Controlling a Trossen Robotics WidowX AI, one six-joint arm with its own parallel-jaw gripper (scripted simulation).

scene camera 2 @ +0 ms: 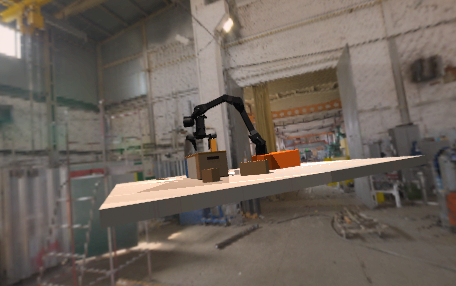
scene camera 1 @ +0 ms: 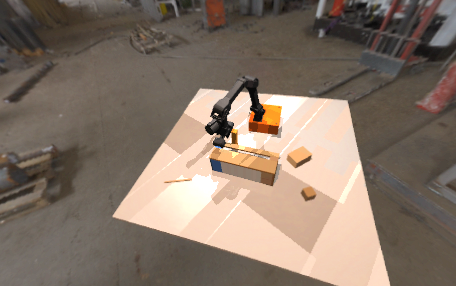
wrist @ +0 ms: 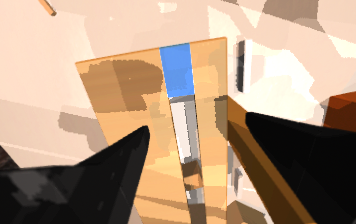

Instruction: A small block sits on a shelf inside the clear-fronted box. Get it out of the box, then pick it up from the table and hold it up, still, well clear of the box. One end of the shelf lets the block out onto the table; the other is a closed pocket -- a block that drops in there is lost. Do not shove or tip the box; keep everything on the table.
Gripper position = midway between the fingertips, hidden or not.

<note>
I see my gripper [wrist: 196, 123] and a box [scene camera 1: 260, 166].
The box also shows in scene camera 2 [scene camera 2: 194, 163] and in the wrist view [wrist: 180, 92].
</note>
